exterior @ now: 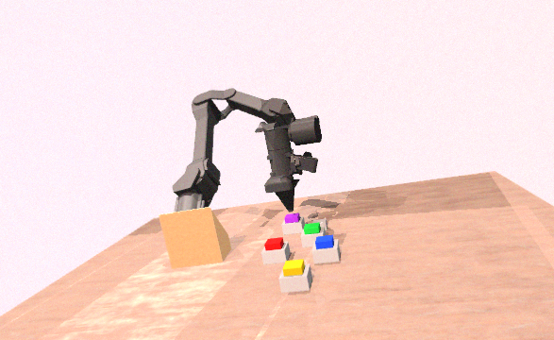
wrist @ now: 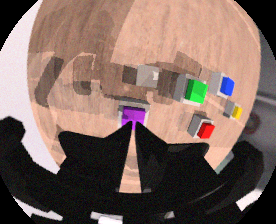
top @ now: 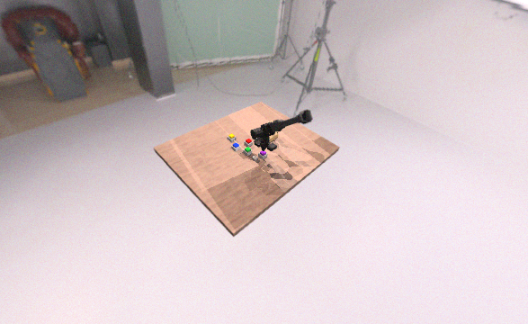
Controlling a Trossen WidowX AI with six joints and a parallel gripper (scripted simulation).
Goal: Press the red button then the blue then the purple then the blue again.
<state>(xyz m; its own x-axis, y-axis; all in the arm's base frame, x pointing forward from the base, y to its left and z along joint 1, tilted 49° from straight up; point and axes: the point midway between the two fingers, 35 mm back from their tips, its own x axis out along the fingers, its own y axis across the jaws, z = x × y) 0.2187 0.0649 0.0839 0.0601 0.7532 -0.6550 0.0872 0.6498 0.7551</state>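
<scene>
The purple button is 20 mm below my gripper tip. The rest, counted from my gripper tip: red button: 160 mm to the right, 30 mm behind, 20 mm below; then green button: 100 mm to the right, 50 mm ahead, 20 mm below; then blue button: 190 mm to the right, 80 mm ahead, 20 mm below.
</scene>
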